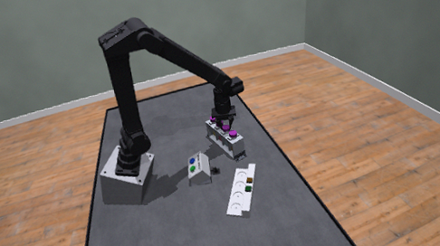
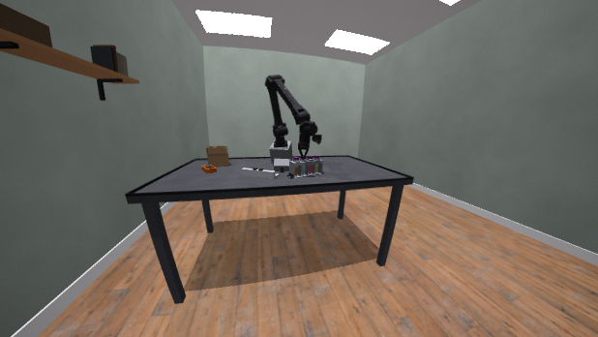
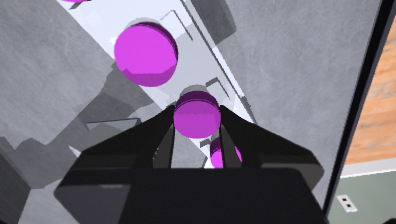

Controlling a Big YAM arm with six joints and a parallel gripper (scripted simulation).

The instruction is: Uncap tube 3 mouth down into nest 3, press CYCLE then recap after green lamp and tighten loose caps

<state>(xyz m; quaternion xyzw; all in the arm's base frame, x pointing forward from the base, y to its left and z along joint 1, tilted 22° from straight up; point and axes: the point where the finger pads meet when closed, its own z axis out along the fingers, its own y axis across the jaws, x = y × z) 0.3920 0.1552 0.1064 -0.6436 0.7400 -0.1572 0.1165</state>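
Now: the cap right at my hand. From my hand the other things lie so: blue key 17 cm behind, 11 cm to the right, 5 cm below; key housing 16 cm behind, 13 cm to the right, 7 cm below; green key 17 cm behind, 15 cm to the right, 5 cm below.
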